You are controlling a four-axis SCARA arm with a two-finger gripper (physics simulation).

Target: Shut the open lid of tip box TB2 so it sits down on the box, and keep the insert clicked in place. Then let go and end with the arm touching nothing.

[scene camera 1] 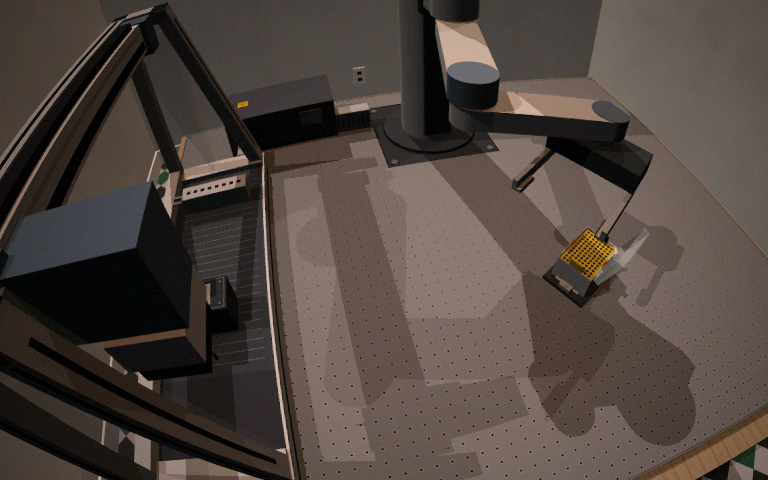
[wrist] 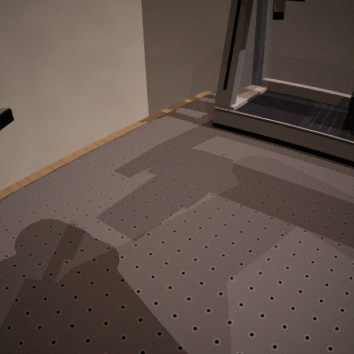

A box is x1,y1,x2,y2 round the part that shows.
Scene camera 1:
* my gripper: [511,136,652,242]
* perforated insert: [560,229,613,279]
